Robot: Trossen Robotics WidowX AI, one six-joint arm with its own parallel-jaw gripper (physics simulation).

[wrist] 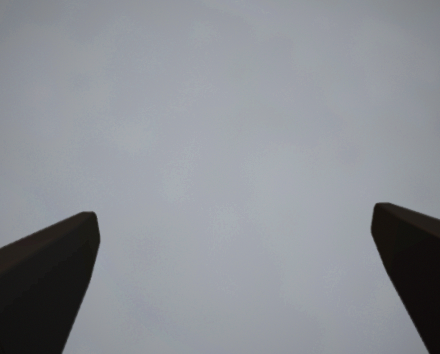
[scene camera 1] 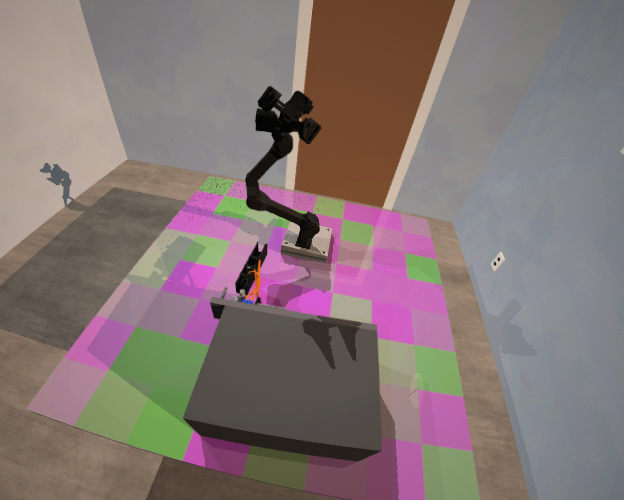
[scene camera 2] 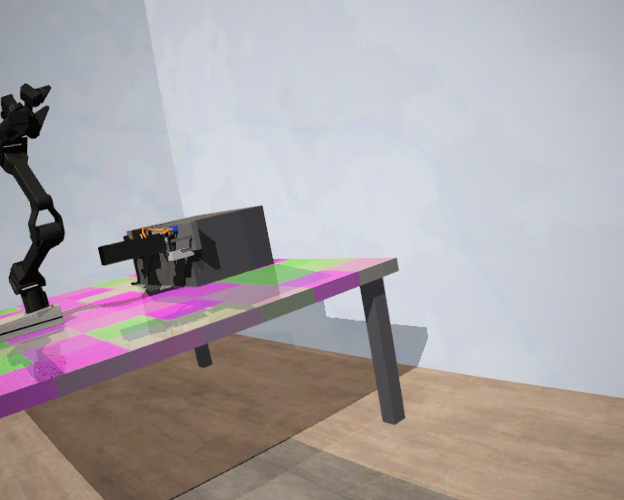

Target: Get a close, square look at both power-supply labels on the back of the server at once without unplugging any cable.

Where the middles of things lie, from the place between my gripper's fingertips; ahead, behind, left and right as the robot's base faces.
Labels:
I see the dark rail-like block (scene camera 2: 128,249) 48 cm below my hand, 15 cm ahead of it and 7 cm to the right of it.

